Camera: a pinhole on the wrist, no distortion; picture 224 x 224 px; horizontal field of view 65.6 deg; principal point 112.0 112.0 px. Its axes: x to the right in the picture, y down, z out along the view. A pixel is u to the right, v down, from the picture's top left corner.
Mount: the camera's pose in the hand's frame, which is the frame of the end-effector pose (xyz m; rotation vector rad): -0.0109 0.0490 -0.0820 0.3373 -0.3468 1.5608
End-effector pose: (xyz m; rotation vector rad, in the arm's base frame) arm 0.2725 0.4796 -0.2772 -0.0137 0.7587 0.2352
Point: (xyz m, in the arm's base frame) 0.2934 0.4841 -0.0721
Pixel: 167 194
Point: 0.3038 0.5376 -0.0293
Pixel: 208 195
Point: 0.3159 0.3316 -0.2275
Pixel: 7 133
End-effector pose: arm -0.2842 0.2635 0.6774 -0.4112 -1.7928 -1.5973
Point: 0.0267 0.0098 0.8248
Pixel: behind the camera
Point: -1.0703 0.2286 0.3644
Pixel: outside the picture
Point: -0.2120 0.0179 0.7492
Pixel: behind the camera
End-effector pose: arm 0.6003 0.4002 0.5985 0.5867 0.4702 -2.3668
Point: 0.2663 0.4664 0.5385
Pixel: outside the picture
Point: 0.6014 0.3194 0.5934
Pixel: 213 17
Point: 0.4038 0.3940 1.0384
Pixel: 108 136
